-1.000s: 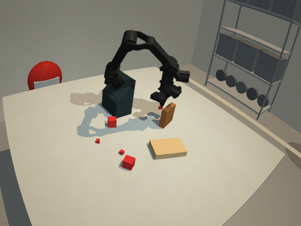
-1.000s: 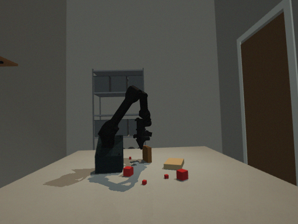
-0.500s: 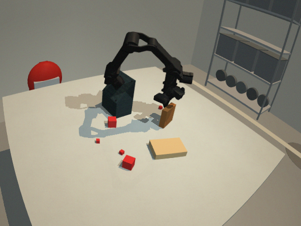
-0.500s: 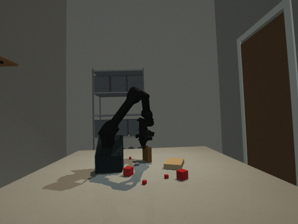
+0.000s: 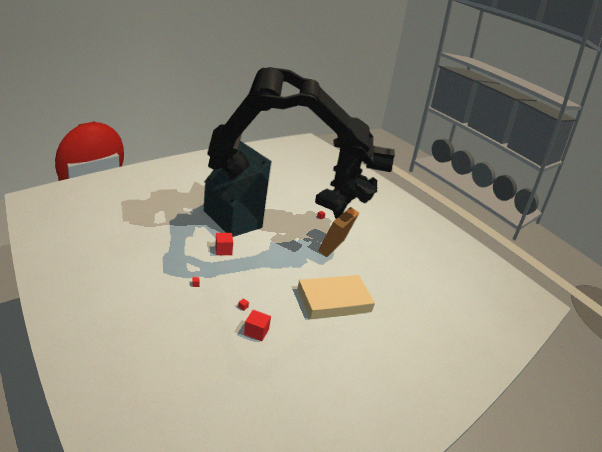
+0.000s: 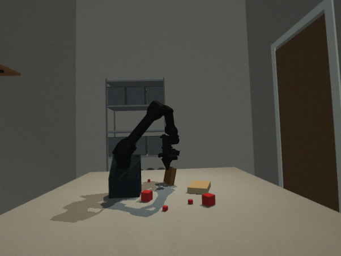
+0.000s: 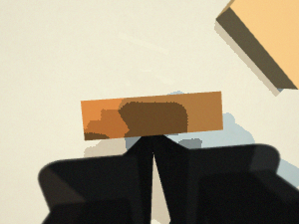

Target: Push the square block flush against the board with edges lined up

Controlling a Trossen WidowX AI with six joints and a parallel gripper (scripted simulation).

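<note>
Now: gripper tip 10 mm short of the brown square block and 30 mm above it. The rest, counted from my gripper tip: tan board 190 mm ahead, 120 mm to the right, 70 mm below.
</note>
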